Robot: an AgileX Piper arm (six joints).
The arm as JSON. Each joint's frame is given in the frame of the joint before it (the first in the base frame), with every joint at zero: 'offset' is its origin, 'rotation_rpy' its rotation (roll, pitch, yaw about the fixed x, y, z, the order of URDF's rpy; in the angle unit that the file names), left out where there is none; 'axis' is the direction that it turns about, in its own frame. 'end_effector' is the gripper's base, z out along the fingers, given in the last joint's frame.
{
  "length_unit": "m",
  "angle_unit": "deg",
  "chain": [
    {
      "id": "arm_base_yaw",
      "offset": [
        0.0,
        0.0,
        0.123
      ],
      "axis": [
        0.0,
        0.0,
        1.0
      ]
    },
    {
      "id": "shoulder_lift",
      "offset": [
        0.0,
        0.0,
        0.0
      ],
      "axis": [
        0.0,
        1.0,
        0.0
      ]
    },
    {
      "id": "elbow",
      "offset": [
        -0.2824,
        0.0,
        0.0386
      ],
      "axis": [
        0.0,
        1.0,
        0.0
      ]
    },
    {
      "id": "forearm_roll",
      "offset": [
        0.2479,
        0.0,
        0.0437
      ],
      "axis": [
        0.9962,
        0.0,
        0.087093
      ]
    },
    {
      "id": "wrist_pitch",
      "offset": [
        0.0,
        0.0,
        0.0
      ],
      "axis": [
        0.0,
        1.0,
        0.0
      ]
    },
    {
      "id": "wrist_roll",
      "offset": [
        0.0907,
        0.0,
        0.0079
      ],
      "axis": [
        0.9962,
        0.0,
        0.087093
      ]
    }
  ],
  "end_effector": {
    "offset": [
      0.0,
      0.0,
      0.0
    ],
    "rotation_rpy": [
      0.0,
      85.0,
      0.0
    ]
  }
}
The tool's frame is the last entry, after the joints.
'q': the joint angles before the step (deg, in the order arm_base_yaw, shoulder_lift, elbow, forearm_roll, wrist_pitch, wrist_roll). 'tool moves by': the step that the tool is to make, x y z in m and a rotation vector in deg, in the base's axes. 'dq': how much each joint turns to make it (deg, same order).
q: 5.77, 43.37, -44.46, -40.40, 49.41, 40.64
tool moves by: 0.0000, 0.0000, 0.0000, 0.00, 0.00, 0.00
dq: 0.00, 0.00, 0.00, 0.00, 0.00, 0.00
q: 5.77, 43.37, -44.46, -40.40, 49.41, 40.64
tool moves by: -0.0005, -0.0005, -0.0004, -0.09, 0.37, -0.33
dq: -0.03, 0.00, 0.00, -0.07, 0.47, -0.02
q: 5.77, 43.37, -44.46, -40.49, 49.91, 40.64
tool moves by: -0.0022, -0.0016, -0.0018, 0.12, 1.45, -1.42
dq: -0.03, -0.01, 0.01, 0.00, 2.00, 0.19
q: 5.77, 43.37, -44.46, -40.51, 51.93, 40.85
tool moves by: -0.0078, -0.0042, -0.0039, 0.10, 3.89, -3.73
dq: -0.02, -0.35, -0.01, 0.01, 5.63, 0.13
